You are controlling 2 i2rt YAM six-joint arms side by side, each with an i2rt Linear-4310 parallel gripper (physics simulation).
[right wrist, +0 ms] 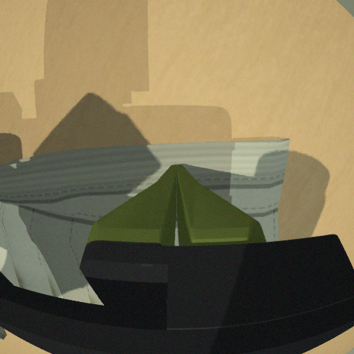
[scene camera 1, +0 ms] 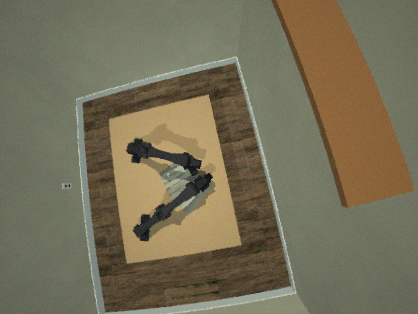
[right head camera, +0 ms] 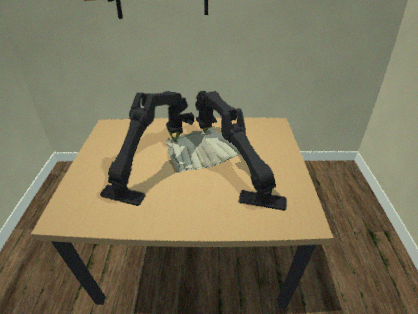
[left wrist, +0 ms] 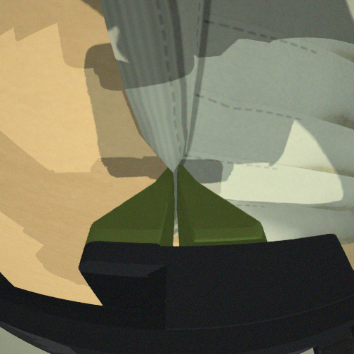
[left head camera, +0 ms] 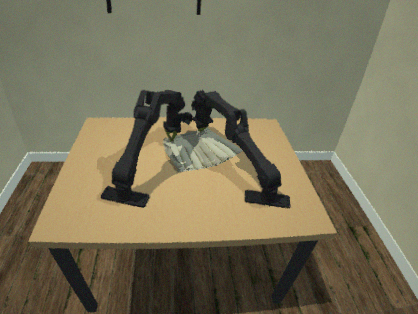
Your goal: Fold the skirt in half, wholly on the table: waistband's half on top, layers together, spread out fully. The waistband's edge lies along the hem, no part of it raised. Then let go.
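The pale grey-green pleated skirt (left head camera: 202,154) (right head camera: 202,154) (scene camera 1: 175,186) lies on the table between the arms. Its hem fans toward the table's near edge, and its waistband (left wrist: 150,110) (right wrist: 215,155) is at the far side in both head views. My left gripper (left head camera: 171,138) (right head camera: 174,138) (left wrist: 175,174) is shut on the waistband's left end; the cloth gathers to a point at its tips. My right gripper (left head camera: 202,131) (right head camera: 206,131) (right wrist: 176,174) is low over the waistband near its right end, shut on the waistband. The cloth under its fingers is partly hidden.
The wooden table (left head camera: 180,220) (right head camera: 180,220) (scene camera 1: 140,255) carries both arm bases. The two forearms stand close together above the skirt's far side. An orange-brown slab (scene camera 1: 345,100) shows at the right in the scene view, apart from the table.
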